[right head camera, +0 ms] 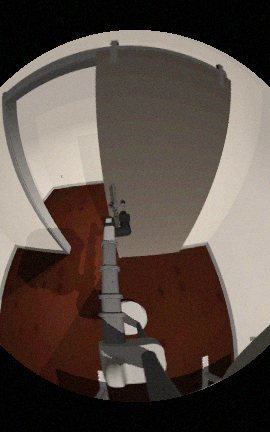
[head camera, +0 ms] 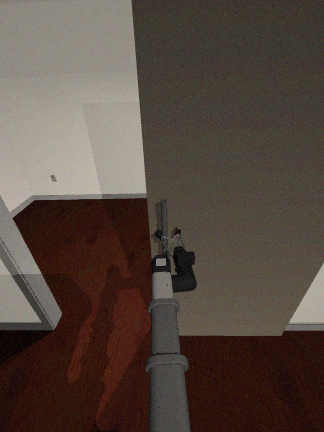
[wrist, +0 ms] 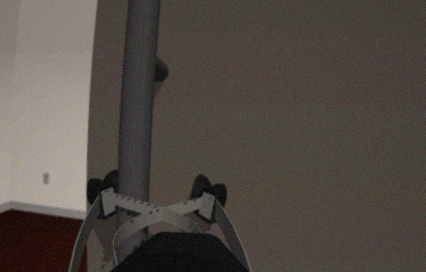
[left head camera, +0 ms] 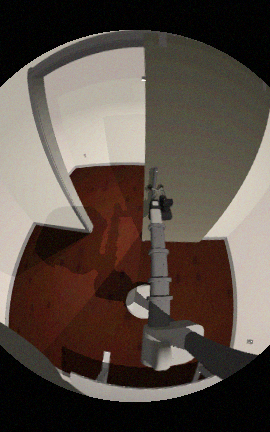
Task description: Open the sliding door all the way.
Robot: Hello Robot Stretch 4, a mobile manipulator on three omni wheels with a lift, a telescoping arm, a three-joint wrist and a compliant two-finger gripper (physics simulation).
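Pixels of known places: gripper, between the fingertips: [right head camera: 116, 201] [wrist: 157, 188]; robot's base, origin of its link: [right head camera: 127, 316] [left head camera: 143, 300].
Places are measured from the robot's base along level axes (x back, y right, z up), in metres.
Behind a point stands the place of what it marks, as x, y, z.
Observation:
The grey-brown sliding door [head camera: 230, 150] @(-0.841, 0.266, 1.335) [left head camera: 200, 135] @(-0.840, 0.292, 1.408) [right head camera: 160, 150] @(-0.838, 0.331, 1.370) [wrist: 300, 140] @(-0.845, 0.156, 1.033) hangs to the right of a wide doorway, through which the room beyond shows. Its upright round bar handle [head camera: 164, 217] @(-0.782, 0.010, 1.084) [left head camera: 155, 175] @(-0.782, 0.015, 1.096) [right head camera: 113, 192] @(-0.783, 0.011, 1.093) [wrist: 137, 100] @(-0.782, 0.014, 1.058) stands near the door's left edge. My gripper [head camera: 167, 233] @(-0.834, 0.020, 0.980) [left head camera: 156, 188] @(-0.834, 0.020, 0.980) [right head camera: 117, 204] @(-0.834, 0.020, 0.980) [wrist: 157, 188] @(-0.834, 0.020, 0.980) is partly open, with the handle's lower part between its fingers. In the wrist view the bar lies against or very near the left fingertip, and a gap shows between it and the right fingertip.
The grey door frame [head camera: 30, 280] @(-0.966, -0.871, 0.515) [left head camera: 37, 105] @(-0.951, -0.875, 1.783) [right head camera: 10, 120] @(-0.977, -0.871, 1.879) stands at the left side of the doorway. White wall shows right of the door in both side head views. A small outlet [head camera: 53, 177] @(-3.217, -1.768, 0.386) [wrist: 46, 178] @(-3.214, -1.767, 0.377) is on the wall beyond. My extended arm [head camera: 167, 390] @(-0.218, -0.004, 1.097) reaches toward the door's left edge.

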